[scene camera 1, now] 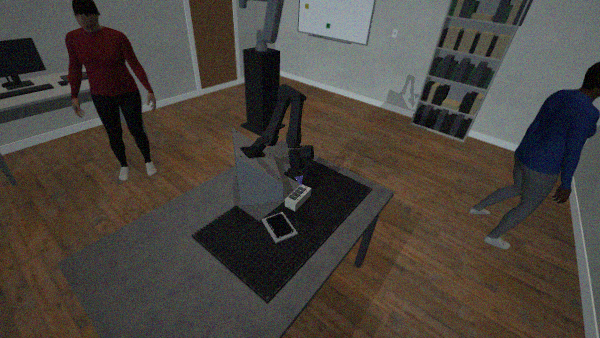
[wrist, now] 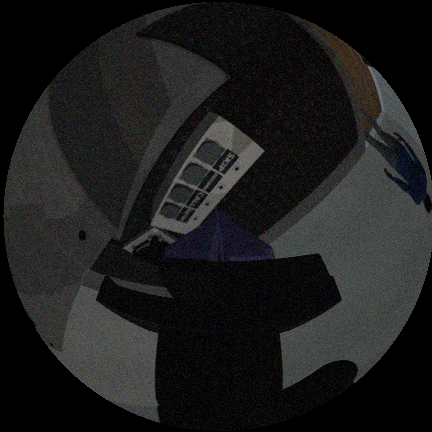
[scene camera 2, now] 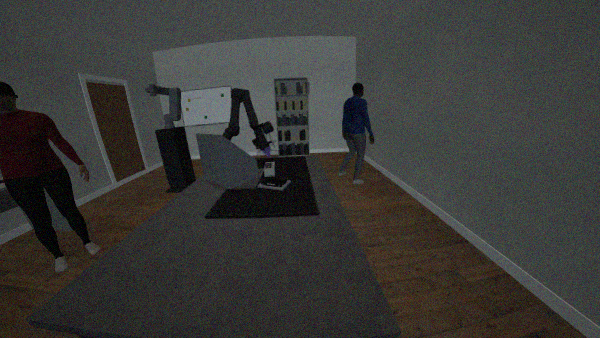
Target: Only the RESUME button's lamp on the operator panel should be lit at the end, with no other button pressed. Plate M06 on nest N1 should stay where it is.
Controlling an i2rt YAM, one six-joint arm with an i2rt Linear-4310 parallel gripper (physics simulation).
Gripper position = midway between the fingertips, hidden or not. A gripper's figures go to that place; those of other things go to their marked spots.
Scene:
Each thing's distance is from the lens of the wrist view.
my gripper (wrist: 218, 216): 13 cm
operator panel (wrist: 238, 151): 16 cm

